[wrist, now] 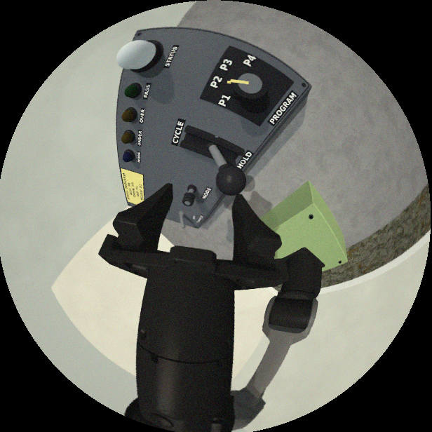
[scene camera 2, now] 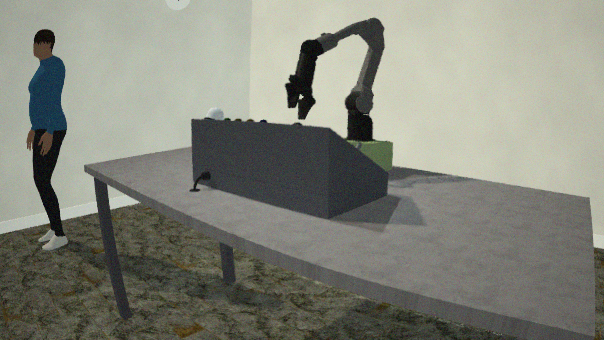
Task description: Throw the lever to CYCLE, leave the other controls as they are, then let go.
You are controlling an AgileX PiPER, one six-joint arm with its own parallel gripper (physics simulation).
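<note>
The grey console (scene camera 2: 260, 165) (wrist: 172, 107) has a lever slot marked CYCLE at one end and HOLD at the other. The lever's black ball knob (wrist: 231, 180) leans toward the HOLD side on its grey shaft (wrist: 217, 156). My gripper (scene camera 2: 297, 111) (wrist: 203, 194) is open, above the console. In the wrist view the knob is just beyond the right fingertip, not between the fingers. The lever cannot be made out in the scene view. The PROGRAM dial (wrist: 250, 84) has its yellow pointer toward P2. The MODE toggle (wrist: 189, 195) shows between the fingertips, farther down.
A white STATUS dome (scene camera 2: 215, 113) (wrist: 137, 55) and several small coloured lamps line the console's far edge. A yellow label (wrist: 132, 186) is below them. The arm stands on a green base block (scene camera 2: 377, 154) (wrist: 312, 235). A person (scene camera 2: 47, 95) stands left of the table (scene camera 2: 475, 225).
</note>
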